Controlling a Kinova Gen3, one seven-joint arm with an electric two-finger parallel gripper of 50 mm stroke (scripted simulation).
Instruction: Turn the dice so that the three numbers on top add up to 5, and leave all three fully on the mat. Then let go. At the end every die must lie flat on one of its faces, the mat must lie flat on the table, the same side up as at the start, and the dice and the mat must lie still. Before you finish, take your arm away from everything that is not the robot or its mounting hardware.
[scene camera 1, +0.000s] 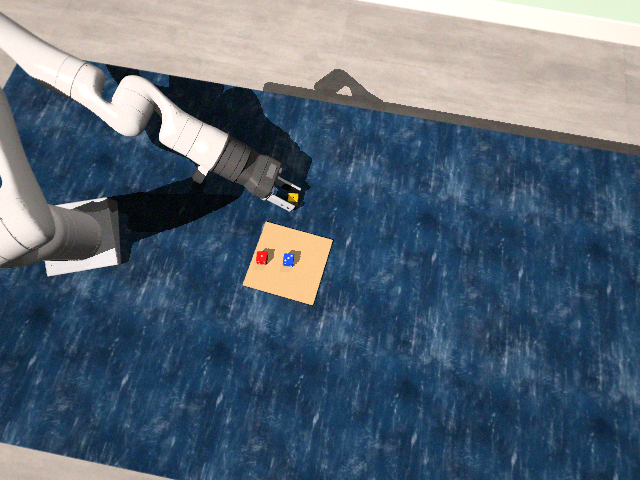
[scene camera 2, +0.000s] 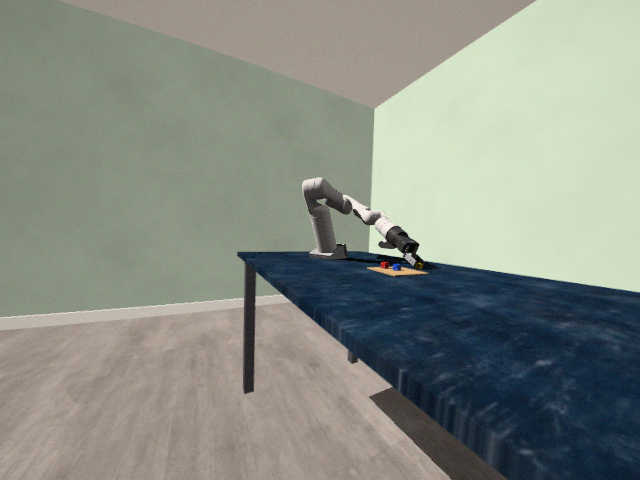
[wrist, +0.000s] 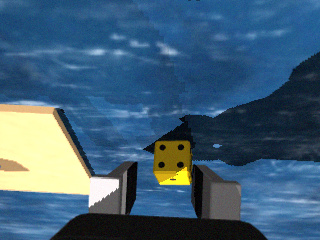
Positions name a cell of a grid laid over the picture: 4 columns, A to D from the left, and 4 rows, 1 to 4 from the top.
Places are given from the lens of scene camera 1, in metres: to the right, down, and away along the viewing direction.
my gripper (scene camera 1: B2): -0.05, -0.08, 1.07
tan mat (scene camera 1: B3): -0.04, 0.08, 1.02
